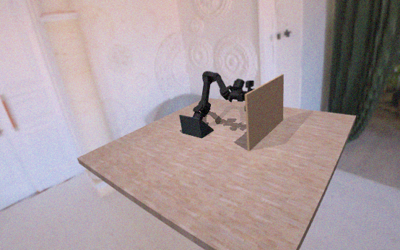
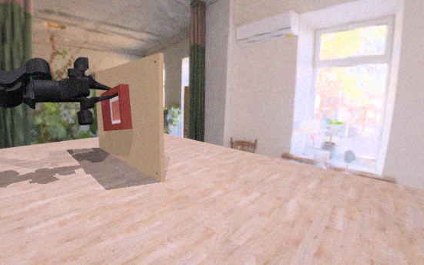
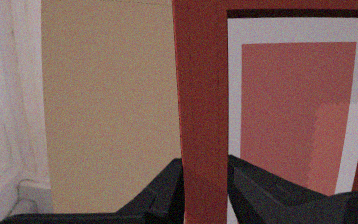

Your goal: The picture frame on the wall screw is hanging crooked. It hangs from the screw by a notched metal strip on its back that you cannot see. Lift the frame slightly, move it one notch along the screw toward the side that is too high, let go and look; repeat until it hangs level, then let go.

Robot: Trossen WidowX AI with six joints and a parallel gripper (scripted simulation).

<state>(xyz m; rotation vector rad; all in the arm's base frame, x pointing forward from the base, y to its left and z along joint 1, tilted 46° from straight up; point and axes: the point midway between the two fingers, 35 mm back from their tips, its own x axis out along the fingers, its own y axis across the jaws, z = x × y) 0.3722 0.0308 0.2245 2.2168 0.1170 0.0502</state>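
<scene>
Right now the red picture frame is 50 mm below my gripper tip, 10 mm to the right of it and 10 mm ahead of it. Also, from my gripper tip: tan wall board 70 mm below, 20 mm ahead, 10 mm to the left.
</scene>
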